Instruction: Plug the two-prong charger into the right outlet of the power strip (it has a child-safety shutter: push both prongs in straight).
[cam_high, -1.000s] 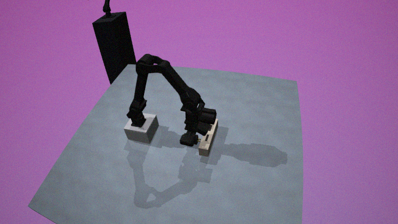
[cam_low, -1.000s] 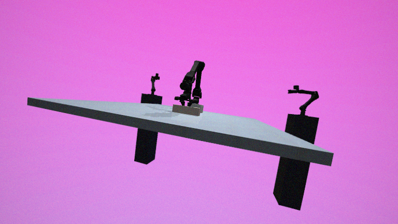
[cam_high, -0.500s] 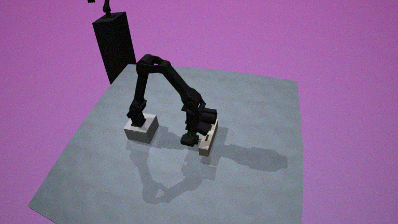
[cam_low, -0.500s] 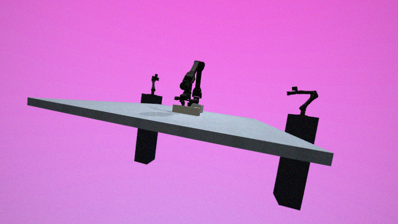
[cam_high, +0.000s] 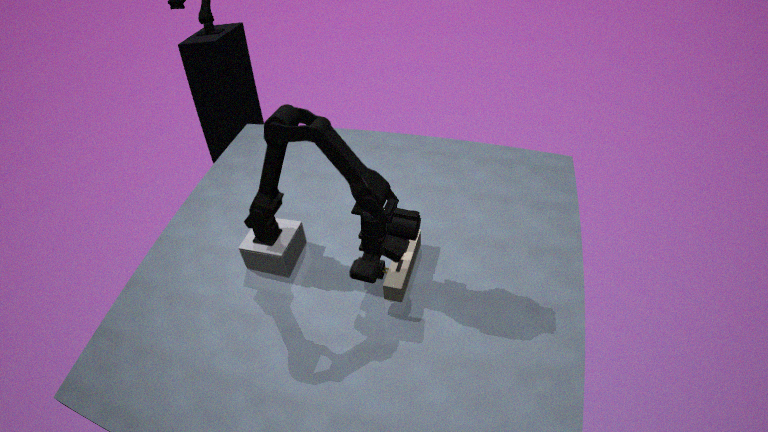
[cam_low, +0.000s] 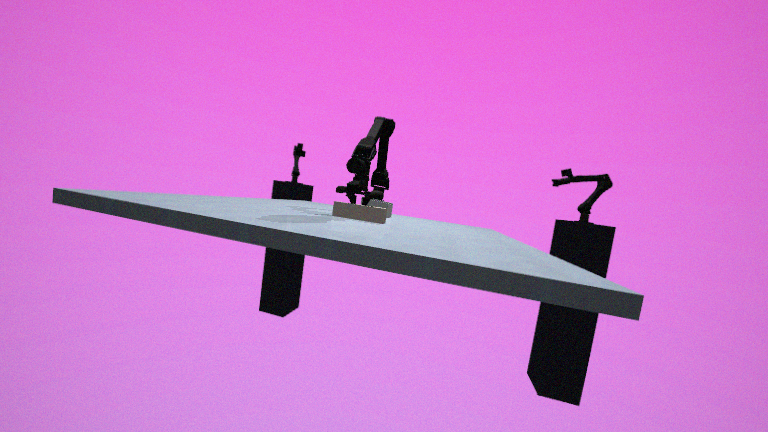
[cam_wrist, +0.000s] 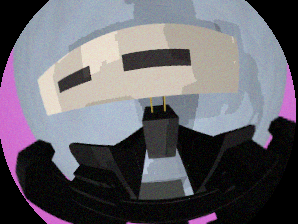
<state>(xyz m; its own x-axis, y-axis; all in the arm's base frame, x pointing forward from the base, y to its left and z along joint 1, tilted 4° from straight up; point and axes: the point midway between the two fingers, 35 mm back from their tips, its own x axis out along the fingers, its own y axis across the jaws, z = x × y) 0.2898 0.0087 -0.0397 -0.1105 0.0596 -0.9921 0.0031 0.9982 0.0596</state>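
Now: gripper tip 20 mm short of the charger and 10 mm below it.
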